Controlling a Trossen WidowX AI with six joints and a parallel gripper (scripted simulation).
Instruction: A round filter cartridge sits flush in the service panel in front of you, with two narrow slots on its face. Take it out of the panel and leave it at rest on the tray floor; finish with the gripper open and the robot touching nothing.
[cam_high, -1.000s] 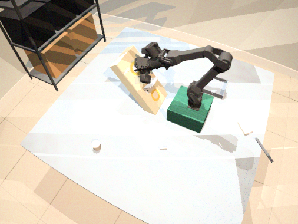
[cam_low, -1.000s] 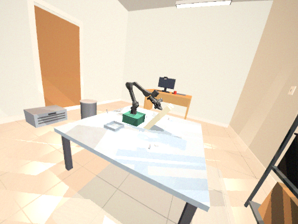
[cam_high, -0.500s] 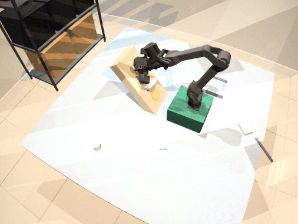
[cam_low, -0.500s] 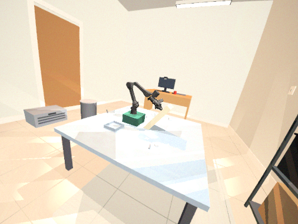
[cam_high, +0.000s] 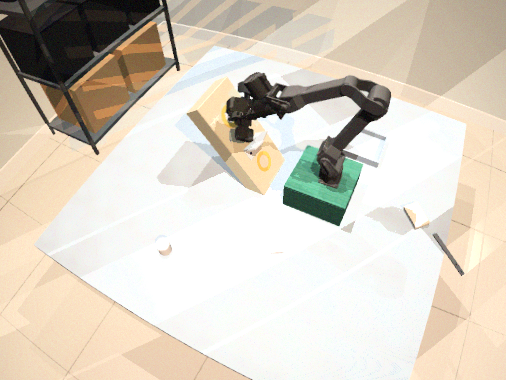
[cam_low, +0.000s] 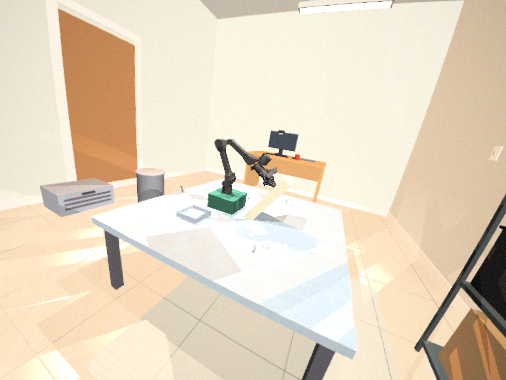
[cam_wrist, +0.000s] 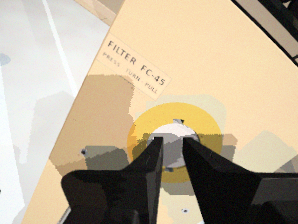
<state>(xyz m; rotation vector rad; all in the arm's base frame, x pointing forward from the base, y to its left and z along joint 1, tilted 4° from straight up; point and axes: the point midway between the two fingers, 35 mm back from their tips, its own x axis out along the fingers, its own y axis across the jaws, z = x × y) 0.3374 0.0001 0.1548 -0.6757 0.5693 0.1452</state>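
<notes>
The round filter cartridge lies 1 cm below my gripper tip and 1 cm ahead of it. Also, from my gripper tip: cream service panel: 8 cm below, 4 cm behind; then flat card: 69 cm behind, 22 cm below, 4 cm to the right; then tray: 43 cm behind, 27 cm to the right, 22 cm below.
</notes>
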